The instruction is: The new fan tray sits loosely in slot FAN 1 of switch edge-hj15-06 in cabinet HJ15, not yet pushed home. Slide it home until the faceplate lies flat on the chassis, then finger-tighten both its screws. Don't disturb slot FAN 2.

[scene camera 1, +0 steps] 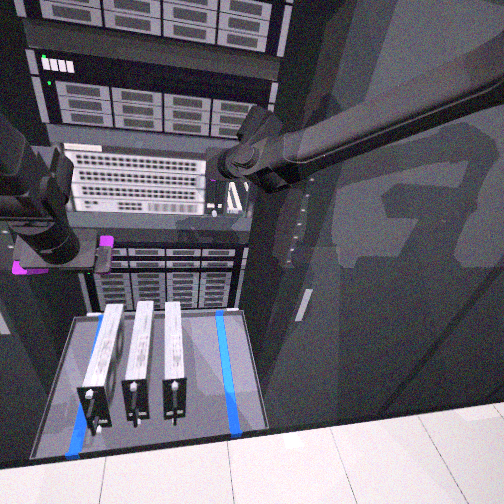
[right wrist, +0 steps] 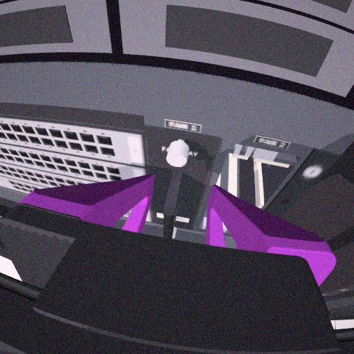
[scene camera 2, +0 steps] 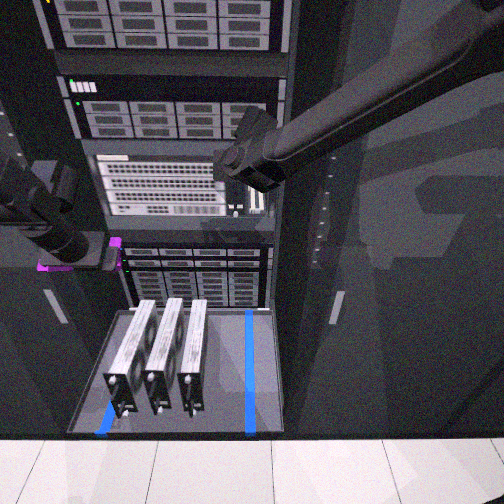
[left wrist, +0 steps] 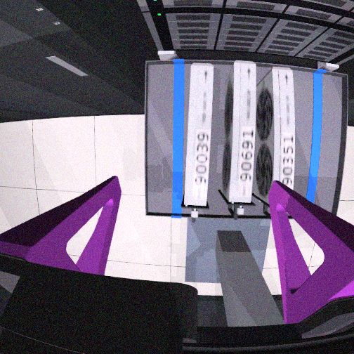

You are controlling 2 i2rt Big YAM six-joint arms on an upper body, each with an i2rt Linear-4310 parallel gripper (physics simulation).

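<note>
The pale switch [scene camera 1: 135,180] [scene camera 2: 160,187] [right wrist: 70,147] sits mid-cabinet. The dark fan tray [scene camera 1: 216,197] [scene camera 2: 234,199] [right wrist: 186,154] is in the slot at the switch's right end. In the right wrist view its white upper screw [right wrist: 177,152] is just ahead of the fingertips. Its black handle [right wrist: 171,201] runs between the purple fingers without touching them. My right gripper [right wrist: 181,189] [scene camera 1: 216,177] [scene camera 2: 229,175] is part open and empty at the faceplate. Slot FAN 2 [right wrist: 253,179] lies to the right. My left gripper [left wrist: 194,185] [scene camera 1: 62,255] [scene camera 2: 79,255] is wide open and empty, out at the left.
A pull-out grey shelf [scene camera 1: 200,380] [scene camera 2: 225,370] [left wrist: 161,140] with two blue stripes lies below the cabinet. It carries three spare fan trays [scene camera 1: 104,350] [scene camera 2: 165,345] [left wrist: 242,140]. Server units fill the rack above and below the switch. White floor tiles [scene camera 1: 350,460] run along the front.
</note>
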